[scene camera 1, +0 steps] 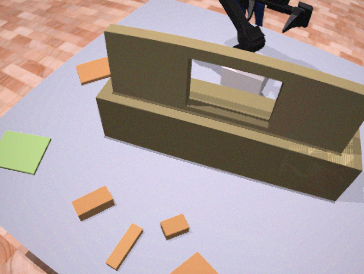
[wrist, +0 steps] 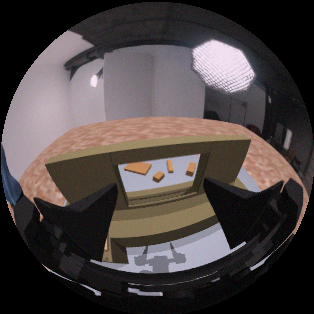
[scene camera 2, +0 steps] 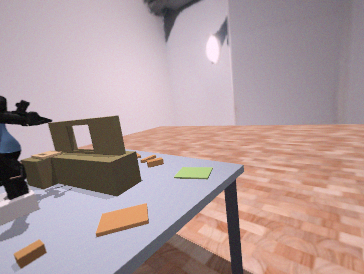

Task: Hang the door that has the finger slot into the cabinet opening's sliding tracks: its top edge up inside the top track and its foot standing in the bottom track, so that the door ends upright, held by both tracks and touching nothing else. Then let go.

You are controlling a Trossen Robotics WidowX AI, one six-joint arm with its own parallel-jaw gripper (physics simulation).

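Places are measured from the arm's base along level axes (x ahead, y left, z up), in centimetres.
Pixels of known places: gripper, fingertip midpoint: (scene camera 1: 265,25) (wrist: 161,185) (scene camera 2: 49,121); arm's base, link origin: (scene camera 2: 18,194).
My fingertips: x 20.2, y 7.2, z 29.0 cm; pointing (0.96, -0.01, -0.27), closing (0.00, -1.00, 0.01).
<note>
For each thing: its top centre in the pictures, then the offset to it from my fingertips. Level surfaces: height alone.
- bottom track, top centre: (scene camera 1: 227,111) (wrist: 162,196) (scene camera 2: 85,150) dx +12.9, dy -1.9, dz -19.1 cm
- light tan flat piece, top centre: (scene camera 2: 46,153) dx -0.3, dy +21.4, dz -19.1 cm
- orange plate, top centre: (scene camera 1: 99,67) (scene camera 2: 123,216) dx -0.7, dy -56.3, dz -35.5 cm
- grey table, surface height: dz -36.8 cm
- green square plate, top centre: (scene camera 1: 18,150) (scene camera 2: 193,171) dx +42.7, dy -55.5, dz -36.0 cm
The olive cabinet (scene camera 1: 145,65) (scene camera 2: 107,135) (wrist: 225,160) stands upright on the table, with a rectangular opening through its front wall. Grooved strips of the bottom track (wrist: 162,194) show along the opening's lower edge in the wrist view. The top track's underside is hidden. A light tan flat piece (scene camera 2: 46,155) lies on a low block behind the cabinet's wall; it may be the door, but no finger slot can be made out. No door stands in the opening. My gripper (scene camera 1: 268,24) (scene camera 2: 49,120) (wrist: 161,185) is open and empty, above and behind the cabinet, facing the opening.
Orange blocks (scene camera 1: 93,202) (scene camera 1: 175,226) (scene camera 2: 30,253) and an orange plate (scene camera 2: 123,220) lie around the cabinet on the grey table (scene camera 1: 150,170) (scene camera 2: 170,197). A green square plate (scene camera 1: 24,152) (scene camera 2: 194,173) lies near the table's edge. The cabinet's wall rises in front of my fingers.
</note>
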